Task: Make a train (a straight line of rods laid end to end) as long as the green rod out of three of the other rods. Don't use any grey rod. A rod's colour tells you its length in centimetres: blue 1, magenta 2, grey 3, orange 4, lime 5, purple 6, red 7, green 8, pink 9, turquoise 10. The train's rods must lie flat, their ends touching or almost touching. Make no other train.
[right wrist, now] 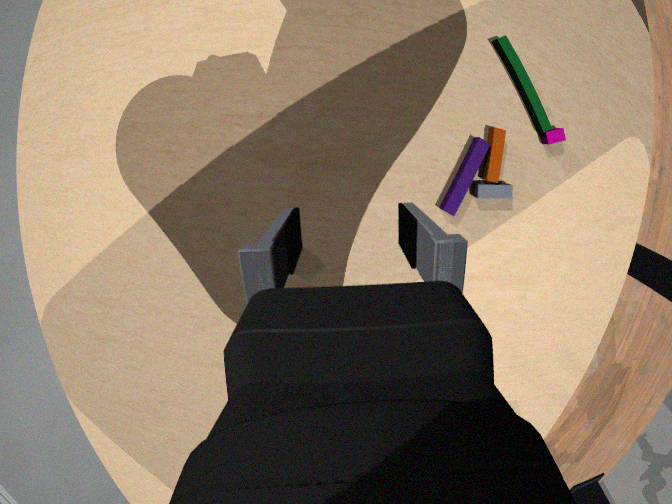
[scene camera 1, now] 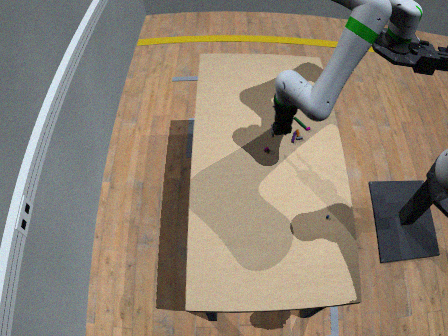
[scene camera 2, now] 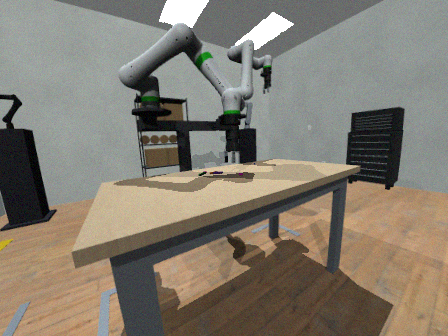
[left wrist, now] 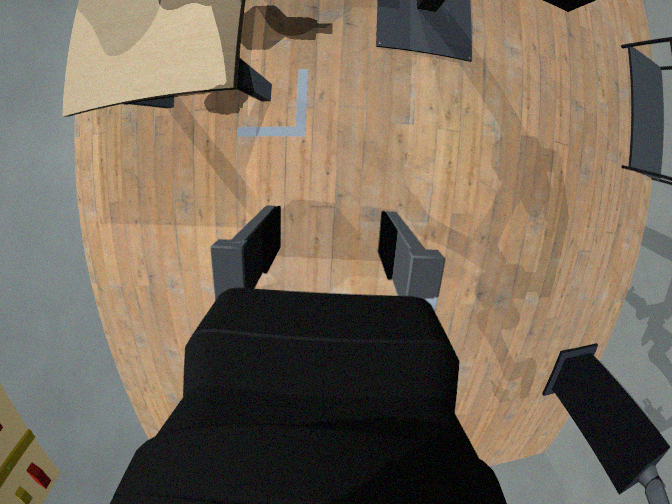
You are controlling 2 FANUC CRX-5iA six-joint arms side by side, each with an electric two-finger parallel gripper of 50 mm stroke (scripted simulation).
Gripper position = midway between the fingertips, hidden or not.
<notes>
I see my left gripper (left wrist: 330, 229), my right gripper (right wrist: 349, 225), a purple rod (right wrist: 478, 148) and an orange rod (right wrist: 496, 137).
The left wrist view does not show the purple rod: it is out of frame. The left wrist view misses the orange rod: it is out of frame.
</notes>
